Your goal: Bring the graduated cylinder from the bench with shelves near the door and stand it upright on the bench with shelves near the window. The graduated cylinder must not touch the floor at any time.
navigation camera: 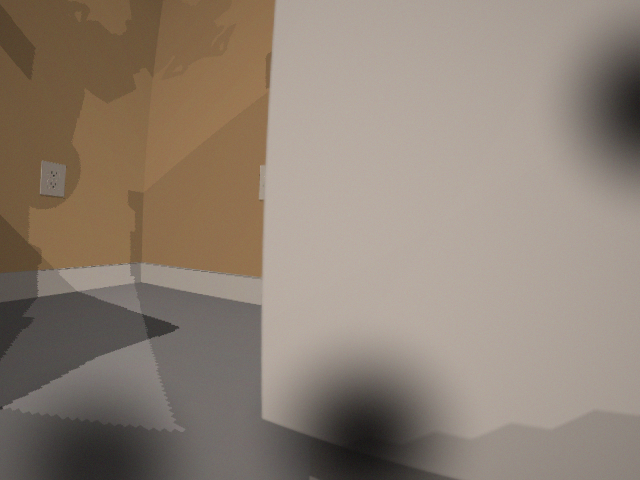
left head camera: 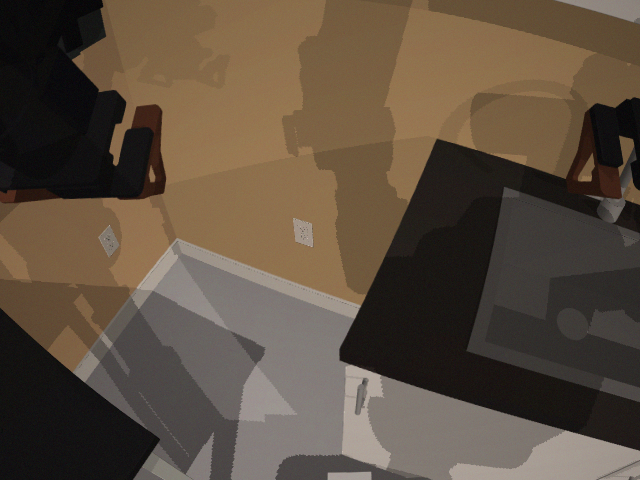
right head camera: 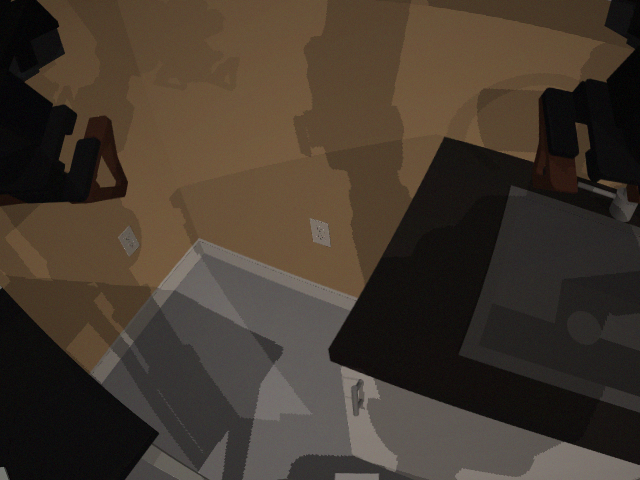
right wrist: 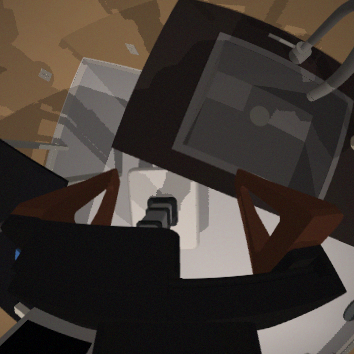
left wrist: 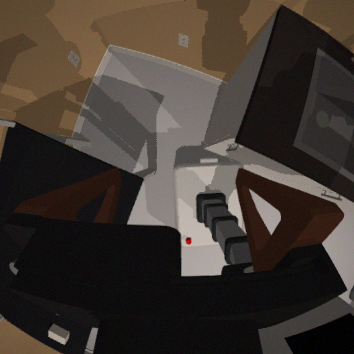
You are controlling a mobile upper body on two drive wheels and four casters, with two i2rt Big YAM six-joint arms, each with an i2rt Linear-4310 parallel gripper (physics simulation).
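Places are measured from the left arm's base along level axes (x back, y right, z up), in millimetres.
Where they show: left gripper, fingertip midpoint: (left head camera: 115, 187) (right head camera: 86, 191) (left wrist: 178, 174); right gripper, fingertip midpoint: (left head camera: 608, 192) (right head camera: 583, 187) (right wrist: 176, 174).
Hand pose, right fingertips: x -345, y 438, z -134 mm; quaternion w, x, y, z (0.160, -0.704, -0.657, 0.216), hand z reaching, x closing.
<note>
Each offset is from my right fingertips to the top centre of the thing. "spot": to the spot under its first point. Level surfaces: height alone.
No graduated cylinder can be made out for certain. A small pale thing @(spot: dx +226, dy -906, dz -507 mm) (right head camera: 3, 473) at the bottom left of the right head camera is cut off, too little to name. A black-topped bench @(dz -513 mm) (left head camera: 62, 408) (right head camera: 62, 413) (left wrist: 70, 160) (right wrist: 25, 172) stands at the left; which of the task's benches it is cannot be told. My left gripper (left wrist: 178, 174) is open and empty, in the air at the left of the head views. My right gripper (right wrist: 176, 174) (right head camera: 599, 180) is open and empty, near the sink counter's faucet in the picture.
A dark sink counter @(dz -365 mm) (left head camera: 413, 289) (right head camera: 408, 299) (left wrist: 270, 90) (right wrist: 155, 85) stands at the right. Its pale cabinet side (navigation camera: 439, 206) fills the right of the navigation view at close range. Walls meet in a corner behind. A white block @(dx +1040, dy -1257, dz -455 mm) (left wrist: 59, 333) shows low in the left wrist view.
</note>
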